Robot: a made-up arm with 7 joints. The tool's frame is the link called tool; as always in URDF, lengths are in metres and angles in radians. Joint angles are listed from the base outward. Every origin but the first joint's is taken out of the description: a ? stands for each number. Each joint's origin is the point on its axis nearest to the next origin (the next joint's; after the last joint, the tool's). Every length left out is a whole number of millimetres.
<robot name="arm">
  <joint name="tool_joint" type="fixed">
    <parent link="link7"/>
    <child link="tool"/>
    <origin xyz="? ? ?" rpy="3.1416 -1.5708 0"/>
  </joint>
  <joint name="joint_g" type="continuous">
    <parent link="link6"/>
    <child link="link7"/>
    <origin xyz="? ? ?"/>
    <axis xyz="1 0 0"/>
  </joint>
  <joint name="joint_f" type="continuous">
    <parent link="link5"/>
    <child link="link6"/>
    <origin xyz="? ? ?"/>
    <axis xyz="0 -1 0"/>
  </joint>
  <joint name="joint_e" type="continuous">
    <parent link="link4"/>
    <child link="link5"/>
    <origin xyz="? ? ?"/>
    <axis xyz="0 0 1"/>
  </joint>
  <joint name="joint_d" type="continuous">
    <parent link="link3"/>
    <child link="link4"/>
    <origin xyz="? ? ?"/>
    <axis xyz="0 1 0"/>
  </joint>
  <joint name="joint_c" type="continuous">
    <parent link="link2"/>
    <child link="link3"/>
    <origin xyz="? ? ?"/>
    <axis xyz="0 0 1"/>
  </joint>
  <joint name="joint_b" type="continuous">
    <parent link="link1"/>
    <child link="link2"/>
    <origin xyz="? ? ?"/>
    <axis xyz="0 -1 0"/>
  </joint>
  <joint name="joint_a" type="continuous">
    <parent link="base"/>
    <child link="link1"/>
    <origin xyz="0 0 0.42"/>
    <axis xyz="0 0 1"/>
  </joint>
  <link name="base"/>
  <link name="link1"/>
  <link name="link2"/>
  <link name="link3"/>
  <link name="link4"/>
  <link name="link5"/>
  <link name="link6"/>
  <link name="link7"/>
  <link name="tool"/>
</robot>
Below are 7 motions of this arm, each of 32 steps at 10 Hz.
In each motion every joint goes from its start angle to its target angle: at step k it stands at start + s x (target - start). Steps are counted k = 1, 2, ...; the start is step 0. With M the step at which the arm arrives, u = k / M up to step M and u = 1 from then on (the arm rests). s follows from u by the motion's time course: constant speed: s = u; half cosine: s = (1 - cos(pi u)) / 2; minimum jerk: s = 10 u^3 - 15 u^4 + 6 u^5.
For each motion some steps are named. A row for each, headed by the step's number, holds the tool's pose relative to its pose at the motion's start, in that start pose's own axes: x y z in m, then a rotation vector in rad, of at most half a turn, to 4 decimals.
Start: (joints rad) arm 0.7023 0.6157 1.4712 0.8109 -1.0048 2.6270 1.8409
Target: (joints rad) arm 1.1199 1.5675 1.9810 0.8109 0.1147 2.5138 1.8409
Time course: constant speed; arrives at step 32
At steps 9, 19, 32:
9: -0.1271 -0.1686 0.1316 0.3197 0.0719 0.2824
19: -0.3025 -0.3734 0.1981 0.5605 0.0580 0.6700
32: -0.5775 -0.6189 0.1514 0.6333 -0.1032 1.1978

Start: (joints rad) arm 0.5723 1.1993 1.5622 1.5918 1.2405 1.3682 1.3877
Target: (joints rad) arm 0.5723 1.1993 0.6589 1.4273 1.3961 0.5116 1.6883
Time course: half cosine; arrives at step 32
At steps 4, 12, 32:
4: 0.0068 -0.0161 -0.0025 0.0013 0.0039 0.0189
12: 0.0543 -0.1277 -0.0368 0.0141 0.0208 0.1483
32: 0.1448 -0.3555 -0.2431 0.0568 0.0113 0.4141

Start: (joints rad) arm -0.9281 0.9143 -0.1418 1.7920 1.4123 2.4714 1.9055
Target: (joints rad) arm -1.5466 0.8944 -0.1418 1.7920 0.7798 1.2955 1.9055
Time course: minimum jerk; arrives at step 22
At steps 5, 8, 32:
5: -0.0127 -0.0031 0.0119 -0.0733 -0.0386 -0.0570
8: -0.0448 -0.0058 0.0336 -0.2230 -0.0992 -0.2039
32: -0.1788 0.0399 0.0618 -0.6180 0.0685 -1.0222

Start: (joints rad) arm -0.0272 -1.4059 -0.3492 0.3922 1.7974 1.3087 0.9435
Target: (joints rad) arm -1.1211 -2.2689 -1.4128 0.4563 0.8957 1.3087 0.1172
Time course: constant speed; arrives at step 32
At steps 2, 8, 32:
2: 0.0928 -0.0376 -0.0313 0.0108 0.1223 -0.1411
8: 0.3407 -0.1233 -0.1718 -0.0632 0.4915 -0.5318
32: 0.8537 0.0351 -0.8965 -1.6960 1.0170 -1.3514

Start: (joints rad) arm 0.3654 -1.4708 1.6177 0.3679 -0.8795 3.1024 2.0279
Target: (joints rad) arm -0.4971 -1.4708 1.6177 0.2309 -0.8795 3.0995 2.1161
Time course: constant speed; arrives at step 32
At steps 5, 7, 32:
5: 0.0457 -0.0943 0.0754 0.0844 -0.0536 -0.1056
7: 0.0599 -0.1350 0.1040 0.1181 -0.0753 -0.1479
32: 0.0279 -0.7183 0.3490 0.5286 -0.3625 -0.6755

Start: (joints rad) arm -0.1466 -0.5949 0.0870 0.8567 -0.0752 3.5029 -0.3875
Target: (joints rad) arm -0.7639 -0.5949 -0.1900 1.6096 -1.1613 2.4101 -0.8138
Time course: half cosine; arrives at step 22
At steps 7, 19, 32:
7: -0.0122 0.1059 0.0068 0.4826 -0.2746 -0.1805
19: 0.0304 0.3894 -0.0870 1.9595 -1.1921 -0.7392
32: 0.0424 0.4090 -0.0990 2.0508 -1.2484 -0.7511

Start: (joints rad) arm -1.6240 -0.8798 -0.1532 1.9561 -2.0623 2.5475 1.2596
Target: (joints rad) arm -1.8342 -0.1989 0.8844 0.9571 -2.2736 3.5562 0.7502
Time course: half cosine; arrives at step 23
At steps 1, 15, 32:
1: 0.0033 -0.0017 -0.0022 0.0035 0.0051 -0.0105
15: 0.2368 -0.5234 -0.4204 0.3931 0.3914 -1.7587
32: 0.1478 -0.7744 -0.5370 0.5153 0.2820 -2.3980

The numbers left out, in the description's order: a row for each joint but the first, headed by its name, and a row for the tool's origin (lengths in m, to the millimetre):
tool: 0 0 0
joint_g: 0.017 0 0.123
joint_f: 0 -0.116 0
joint_e: -0.029 0 0.498
joint_d: 0.021 0.068 0
joint_c: 0 0 0.501
joint_b: 0 -0.089 0

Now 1 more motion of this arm.
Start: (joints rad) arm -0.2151 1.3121 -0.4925 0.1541 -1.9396 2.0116 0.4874
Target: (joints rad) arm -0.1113 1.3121 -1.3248 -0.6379 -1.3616 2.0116 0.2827
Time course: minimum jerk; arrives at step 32
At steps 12, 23, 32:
12: 0.0061 0.0545 -0.0351 -0.1641 -0.0178 -0.1908
23: 0.1357 0.0626 -0.1190 -0.4002 0.1708 -0.6194
32: 0.1757 0.0370 -0.1399 -0.4250 0.2576 -0.7130

